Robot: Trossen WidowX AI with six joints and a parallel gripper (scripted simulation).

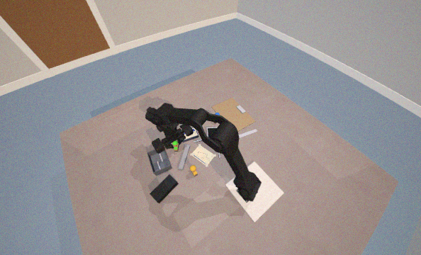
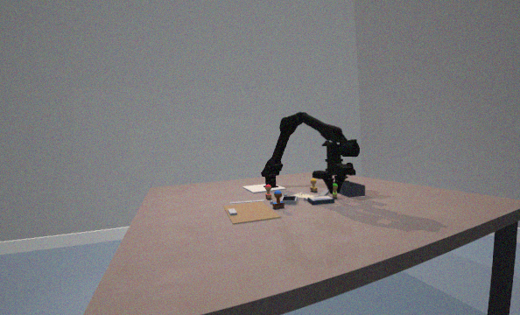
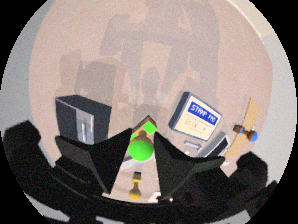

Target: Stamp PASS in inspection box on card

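Now: the green-knobbed stamp right at my gripper tip. Also, from my gripper tip: grey bar: 7 cm behind, 2 cm below; grey tray: 10 cm to the left, 2 cm behind, 1 cm below; blue-and-white box: 9 cm to the right, 2 cm ahead, 1 cm below.
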